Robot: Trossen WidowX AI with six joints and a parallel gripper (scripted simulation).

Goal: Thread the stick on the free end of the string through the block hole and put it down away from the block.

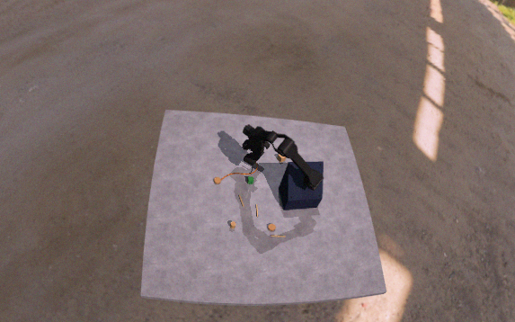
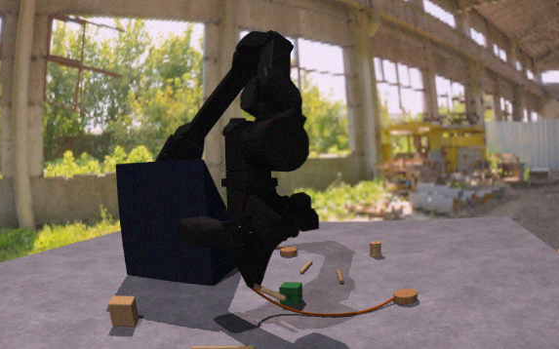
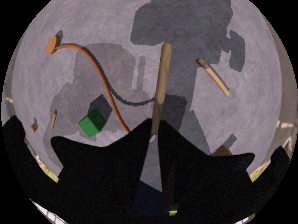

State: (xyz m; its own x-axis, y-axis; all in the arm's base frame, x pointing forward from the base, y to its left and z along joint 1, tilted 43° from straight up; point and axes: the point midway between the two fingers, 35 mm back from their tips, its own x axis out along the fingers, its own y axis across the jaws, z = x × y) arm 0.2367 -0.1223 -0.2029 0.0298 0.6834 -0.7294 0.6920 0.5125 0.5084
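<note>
Right now my gripper tip is 10 cm to the right of the green block, 4 cm above it and 3 cm short of it. Also, from my gripper tip: round wooden button 22 cm ahead, 8 cm to the left, 5 cm below; then short wooden cylinder 37 cm to the left, 19 cm ahead, 4 cm below; then wooden block 19 cm behind, 6 cm to the right, 4 cm below.
</note>
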